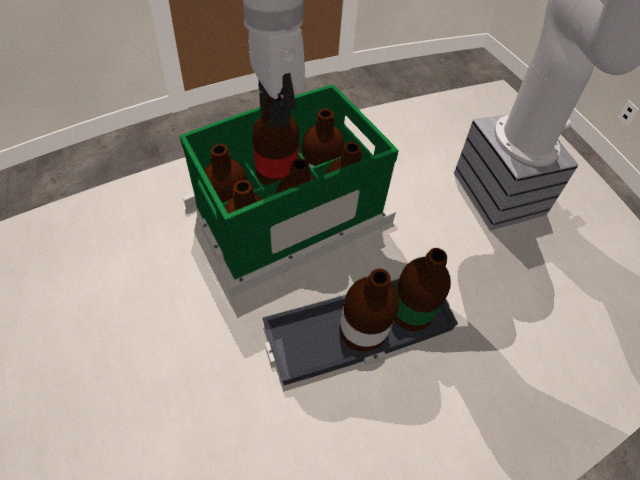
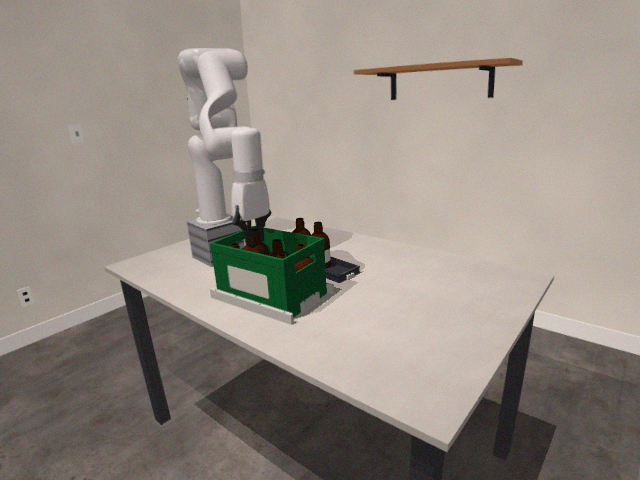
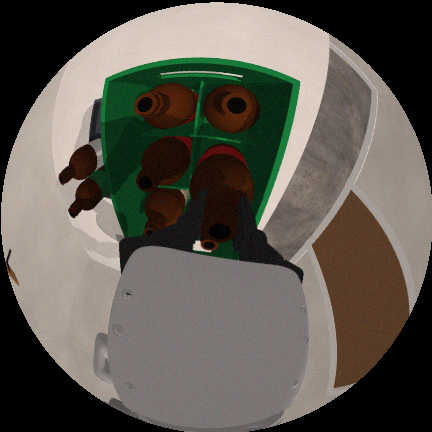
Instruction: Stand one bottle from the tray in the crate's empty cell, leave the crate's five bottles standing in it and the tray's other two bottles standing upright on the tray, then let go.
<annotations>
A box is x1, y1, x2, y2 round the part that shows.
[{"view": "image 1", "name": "my gripper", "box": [244, 20, 304, 129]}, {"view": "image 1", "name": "red-label bottle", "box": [252, 96, 298, 184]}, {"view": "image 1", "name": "green-label bottle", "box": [394, 248, 450, 330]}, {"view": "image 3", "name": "my gripper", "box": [107, 187, 308, 431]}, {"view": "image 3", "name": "red-label bottle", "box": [189, 143, 253, 241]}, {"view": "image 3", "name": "green-label bottle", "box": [68, 166, 108, 217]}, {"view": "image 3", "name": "red-label bottle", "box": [133, 82, 197, 128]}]
</annotations>
